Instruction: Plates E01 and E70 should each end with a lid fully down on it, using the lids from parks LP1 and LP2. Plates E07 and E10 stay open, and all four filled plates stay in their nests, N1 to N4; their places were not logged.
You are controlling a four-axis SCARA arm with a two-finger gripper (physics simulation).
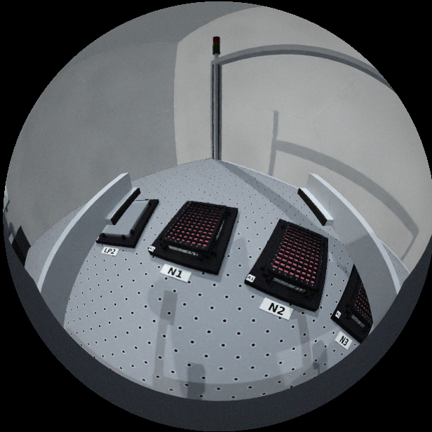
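Observation:
My gripper (pixel 218 176) is open and empty, its two fingers wide apart above the table. A clear, pale lid (pixel 134 219) lies on the black park LP2 (pixel 145 223) at the left, partly behind the left finger. A black plate with pink wells (pixel 196 225) sits in nest N1 (pixel 218 261), and another such plate (pixel 299 254) sits in nest N2 (pixel 258 270); both show no lid. A third plate (pixel 362 300) in nest N3 (pixel 347 316) is partly hidden by the right finger. The plates' own labels are too small to read. N4 and LP1 do not show.
The nests stand on a grey perforated table (pixel 200 325). White name cards lie in front of N1 (pixel 175 273), N2 (pixel 276 308), N3 (pixel 343 340) and LP2 (pixel 109 251). A post (pixel 216 110) with a signal light (pixel 216 45) rises at the back corner.

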